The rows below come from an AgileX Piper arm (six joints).
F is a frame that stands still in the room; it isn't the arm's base.
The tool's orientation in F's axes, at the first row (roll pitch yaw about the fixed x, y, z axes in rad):
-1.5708, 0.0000, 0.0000
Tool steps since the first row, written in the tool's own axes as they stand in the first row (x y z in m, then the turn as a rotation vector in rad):
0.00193, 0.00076, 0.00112, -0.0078, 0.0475, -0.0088
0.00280, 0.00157, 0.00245, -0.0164, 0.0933, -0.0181
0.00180, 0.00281, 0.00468, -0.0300, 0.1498, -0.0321
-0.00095, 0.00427, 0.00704, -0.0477, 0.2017, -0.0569
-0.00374, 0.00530, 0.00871, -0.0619, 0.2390, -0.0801
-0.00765, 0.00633, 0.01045, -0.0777, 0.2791, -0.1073
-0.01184, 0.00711, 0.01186, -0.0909, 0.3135, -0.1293
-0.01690, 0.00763, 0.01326, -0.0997, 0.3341, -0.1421
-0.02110, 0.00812, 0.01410, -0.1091, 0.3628, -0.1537
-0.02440, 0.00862, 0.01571, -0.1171, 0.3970, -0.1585
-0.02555, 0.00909, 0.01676, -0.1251, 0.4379, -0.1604
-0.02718, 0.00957, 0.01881, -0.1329, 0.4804, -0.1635
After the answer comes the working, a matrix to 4 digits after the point.
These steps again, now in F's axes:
0.00193, 0.00112, -0.00076, -0.0078, -0.0088, -0.0475
0.00280, 0.00245, -0.00157, -0.0164, -0.0181, -0.0933
0.00180, 0.00468, -0.00281, -0.0300, -0.0321, -0.1498
-0.00095, 0.00704, -0.00427, -0.0477, -0.0569, -0.2017
-0.00374, 0.00871, -0.00530, -0.0619, -0.0801, -0.2390
-0.00765, 0.01045, -0.00633, -0.0777, -0.1073, -0.2791
-0.01184, 0.01186, -0.00711, -0.0909, -0.1293, -0.3135
-0.01690, 0.01326, -0.00763, -0.0997, -0.1421, -0.3341
-0.02110, 0.01410, -0.00812, -0.1091, -0.1537, -0.3628
-0.02440, 0.01571, -0.00862, -0.1171, -0.1585, -0.3970
-0.02555, 0.01676, -0.00909, -0.1251, -0.1604, -0.4379
-0.02718, 0.01881, -0.00957, -0.1329, -0.1635, -0.4804

The tool's axes in the first row as the columns of a matrix, in F's axes (rounded; the answer above uses it unrounded):
1.0000, 0.0000, 0.0000
0.0000, 0.0000, 1.0000
0.0000, -1.0000, 0.0000

